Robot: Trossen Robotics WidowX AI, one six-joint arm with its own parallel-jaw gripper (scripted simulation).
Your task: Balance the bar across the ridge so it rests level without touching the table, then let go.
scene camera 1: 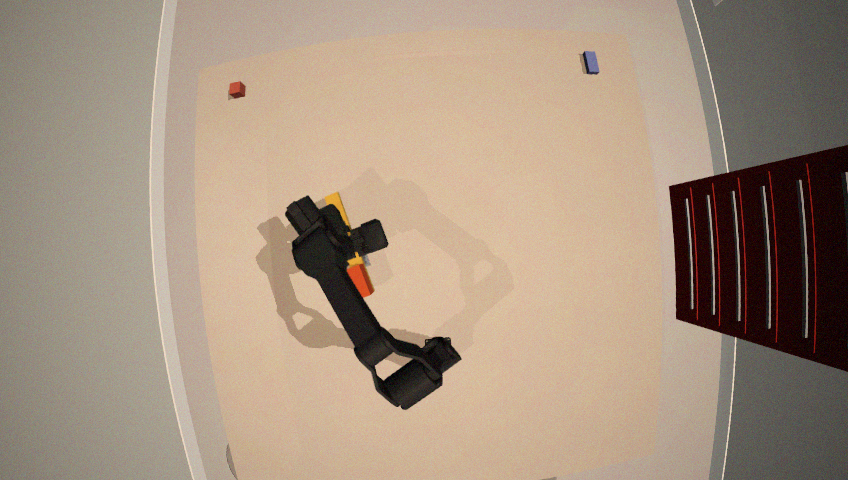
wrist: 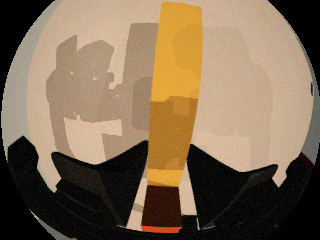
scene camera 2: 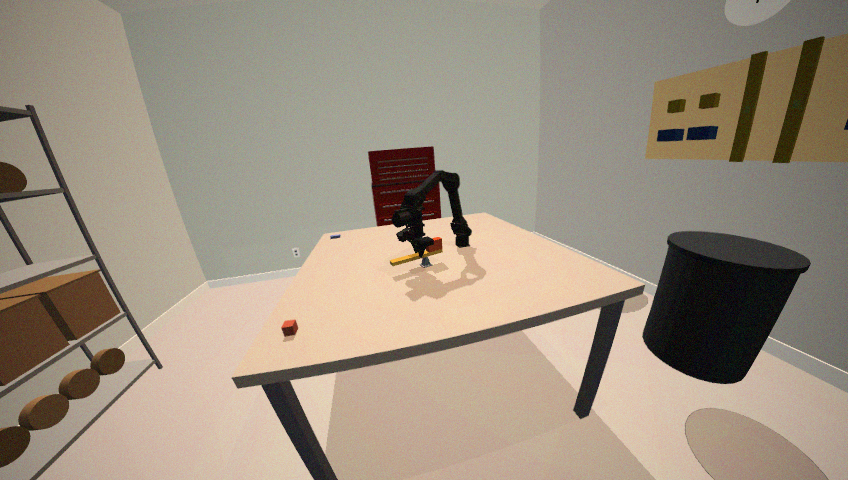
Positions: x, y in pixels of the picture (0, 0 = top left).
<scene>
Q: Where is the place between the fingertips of my gripper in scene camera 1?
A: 350, 247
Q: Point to a bar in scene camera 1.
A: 357, 270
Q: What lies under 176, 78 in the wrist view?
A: A bar.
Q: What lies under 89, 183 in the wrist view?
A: My gripper.
</scene>
